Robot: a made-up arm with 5 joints.
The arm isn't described. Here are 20 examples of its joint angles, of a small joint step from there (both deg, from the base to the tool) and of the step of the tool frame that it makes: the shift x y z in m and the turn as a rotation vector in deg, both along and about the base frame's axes.
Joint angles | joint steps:
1: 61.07 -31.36 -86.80 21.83 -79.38 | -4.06 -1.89 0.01 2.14 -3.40
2: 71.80 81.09 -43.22 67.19 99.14 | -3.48 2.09 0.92 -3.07 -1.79
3: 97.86 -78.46 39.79 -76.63 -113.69 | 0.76 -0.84 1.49 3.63 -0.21
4: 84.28 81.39 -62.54 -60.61 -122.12 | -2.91 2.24 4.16 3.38 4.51
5: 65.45 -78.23 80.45 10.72 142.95 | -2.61 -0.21 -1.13 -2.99 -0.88
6: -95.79 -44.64 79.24 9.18 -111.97 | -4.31 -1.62 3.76 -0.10 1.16
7: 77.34 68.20 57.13 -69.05 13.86 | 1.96 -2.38 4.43 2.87 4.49
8: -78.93 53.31 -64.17 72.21 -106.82 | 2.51 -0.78 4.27 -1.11 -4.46
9: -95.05 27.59 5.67 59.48 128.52 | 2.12 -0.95 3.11 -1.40 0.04
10: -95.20 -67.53 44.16 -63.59 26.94 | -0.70 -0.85 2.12 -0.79 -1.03
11: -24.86 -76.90 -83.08 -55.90 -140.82 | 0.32 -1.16 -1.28 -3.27 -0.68
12: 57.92 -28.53 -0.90 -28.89 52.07 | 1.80 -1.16 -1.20 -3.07 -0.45
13: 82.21 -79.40 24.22 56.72 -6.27 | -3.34 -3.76 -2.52 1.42 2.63
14: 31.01 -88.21 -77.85 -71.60 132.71 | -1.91 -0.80 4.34 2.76 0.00
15: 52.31 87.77 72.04 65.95 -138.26 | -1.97 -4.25 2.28 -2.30 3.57
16: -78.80 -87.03 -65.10 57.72 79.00 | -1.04 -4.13 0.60 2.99 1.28
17: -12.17 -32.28 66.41 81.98 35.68 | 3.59 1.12 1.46 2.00 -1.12
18: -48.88 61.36 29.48 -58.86 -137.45 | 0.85 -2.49 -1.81 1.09 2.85
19: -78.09 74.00 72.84 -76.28 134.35 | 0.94 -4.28 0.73 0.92 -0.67
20: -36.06 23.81 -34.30 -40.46 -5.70 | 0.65 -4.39 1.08 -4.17 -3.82
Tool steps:
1: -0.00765 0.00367 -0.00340 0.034 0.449 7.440
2: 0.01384 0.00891 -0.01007 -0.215 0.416 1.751
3: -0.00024 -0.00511 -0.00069 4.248 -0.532 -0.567
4: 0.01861 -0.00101 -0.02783 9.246 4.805 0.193
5: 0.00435 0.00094 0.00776 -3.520 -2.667 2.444
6: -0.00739 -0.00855 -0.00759 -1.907 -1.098 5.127
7: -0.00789 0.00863 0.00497 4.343 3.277 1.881
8: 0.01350 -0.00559 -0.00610 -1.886 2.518 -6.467
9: 0.00901 -0.00468 -0.00178 -0.758 -0.051 -2.080
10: -0.00038 0.00037 -0.00405 -0.483 0.012 1.728
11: 0.00130 0.00215 -0.01318 1.904 -5.409 -0.745
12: -0.00983 0.00799 0.00650 -4.533 -2.998 -1.405
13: -0.00012 0.01417 0.00325 -5.226 1.796 3.297
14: -0.00909 -0.00435 0.00942 3.155 5.453 1.908
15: 0.00079 0.00123 0.00347 -1.717 -4.685 -0.495
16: 0.00252 -0.00671 -0.01675 0.550 0.003 -0.236
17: -0.00490 -0.00439 -0.00026 -1.349 4.410 -4.574
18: 0.00855 0.00371 0.01053 0.771 -3.969 0.592
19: 0.00359 0.00579 0.00713 2.620 -0.332 -1.566
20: -0.01375 -0.01387 0.01862 6.160 -4.779 2.470
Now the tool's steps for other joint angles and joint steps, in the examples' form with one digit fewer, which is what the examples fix.
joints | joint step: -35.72 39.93 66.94 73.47 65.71 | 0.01 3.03 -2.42 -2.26 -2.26
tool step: 0.0028 0.0020 -0.0085 -0.87 -2.66 -0.03
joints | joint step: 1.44 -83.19 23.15 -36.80 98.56 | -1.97 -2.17 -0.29 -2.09 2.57
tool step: -0.0120 -0.0019 -0.0043 0.37 -4.55 -0.57
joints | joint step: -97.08 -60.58 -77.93 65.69 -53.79 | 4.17 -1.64 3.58 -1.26 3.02
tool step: -0.0090 -0.0008 -0.0007 -0.60 -0.97 -7.05
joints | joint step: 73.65 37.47 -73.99 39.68 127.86 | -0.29 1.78 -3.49 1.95 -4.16
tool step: 0.0018 -0.0003 -0.0015 1.41 -3.91 0.05
